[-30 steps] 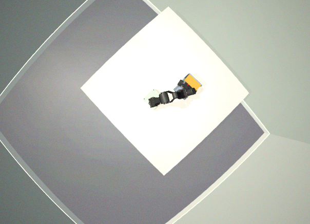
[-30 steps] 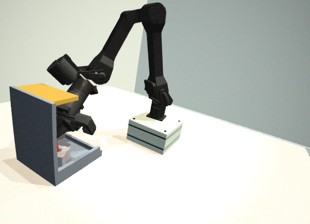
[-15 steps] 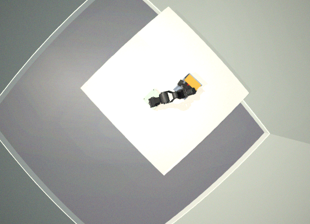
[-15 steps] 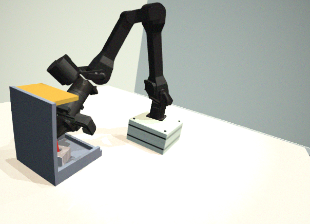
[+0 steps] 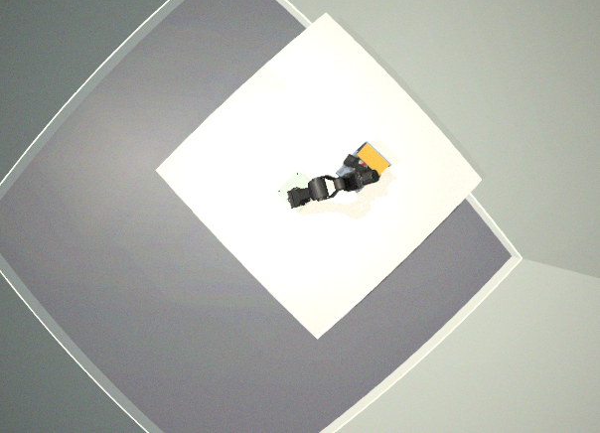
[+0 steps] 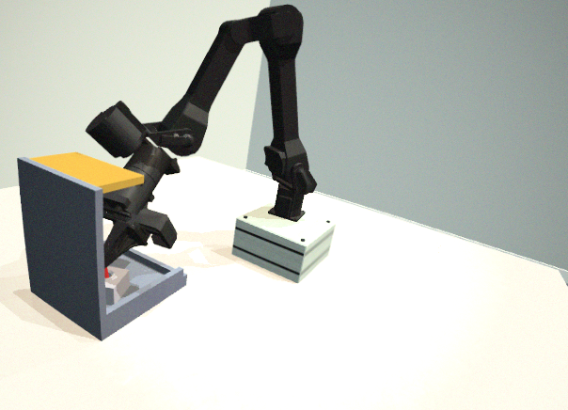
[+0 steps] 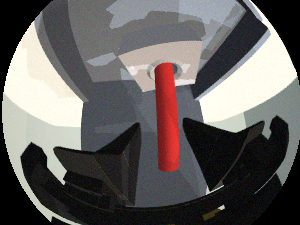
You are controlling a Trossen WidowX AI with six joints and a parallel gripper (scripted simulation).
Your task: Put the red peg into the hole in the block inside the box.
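The red peg lies 4 cm behind my gripper tip. From my gripper tip the other things lie so: orange roof 13 cm above, 2 cm behind, 1 cm to the right.
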